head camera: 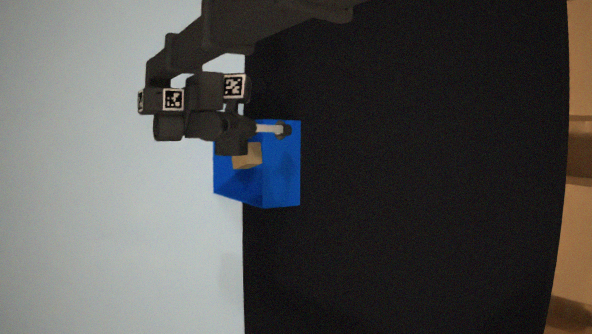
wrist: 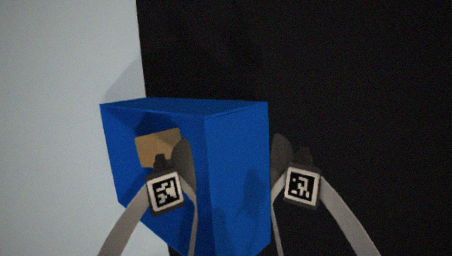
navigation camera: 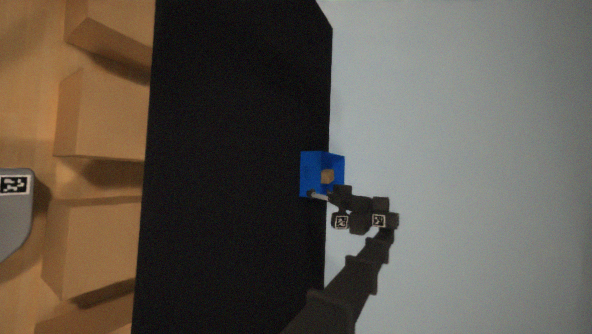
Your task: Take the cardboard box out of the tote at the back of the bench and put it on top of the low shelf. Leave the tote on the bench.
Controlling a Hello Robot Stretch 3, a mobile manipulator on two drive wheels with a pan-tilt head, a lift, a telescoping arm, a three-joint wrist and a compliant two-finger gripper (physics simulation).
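Places are measured from the robot's base along level axes (x back, y right, z up), in centimetres.
Where they show: gripper, fingertip midpoint: (navigation camera: 318,193).
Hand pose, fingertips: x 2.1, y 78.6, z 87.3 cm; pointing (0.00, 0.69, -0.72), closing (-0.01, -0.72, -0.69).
After its pixels a point has its place.
The blue tote (head camera: 281,175) @(x -8.0, y 82.9, z 81.4 cm) (navigation camera: 310,172) @(x -6.1, y 83.0, z 81.4 cm) (wrist: 235,125) stands at the back edge of the black bench (head camera: 425,175) @(x -5.6, y 46.0, z 76.3 cm) (navigation camera: 235,100) @(x -26.5, y 44.6, z 76.3 cm) (wrist: 350,75), against the pale wall. The tan cardboard box (head camera: 252,155) @(x -4.1, y 101.2, z 79.4 cm) (navigation camera: 327,176) @(x -4.3, y 101.3, z 81.5 cm) (wrist: 155,145) is inside the tote, partly covered by the gripper in the head and wrist views. My gripper (head camera: 284,130) (wrist: 232,154) @(x 2.1, y 78.6, z 87.4 cm) is open, with nothing between its fingers. In the wrist view the left fingertip overlaps the tote's opening beside the box, and the right fingertip is over the dark bench, past the tote's near wall. The low shelf cannot be made out.
The pale wall (head camera: 100,225) @(x -22.7, y 115.9, z 119.3 cm) (navigation camera: 475,150) @(x -17.0, y 115.8, z 140.8 cm) (wrist: 60,50) rises behind the bench. Tan blocks (navigation camera: 110,115) @(x -24.5, y 31.6, z 27.1 cm) (head camera: 580,240) @(x -23.0, y 33.0, z 27.1 cm) line the bench's near side above a wood floor (navigation camera: 25,110) @(x -25.6, y 16.4, z 0.0 cm). A grey part of the robot (navigation camera: 15,220) @(x 11.1, y 13.7, z 16.0 cm) shows at the navigation view's left edge. The dark arm (head camera: 280,22) @(x 8.5, y 28.7, z 114.8 cm) (navigation camera: 335,300) @(x 7.7, y 23.5, z 116.0 cm) reaches over the bench.
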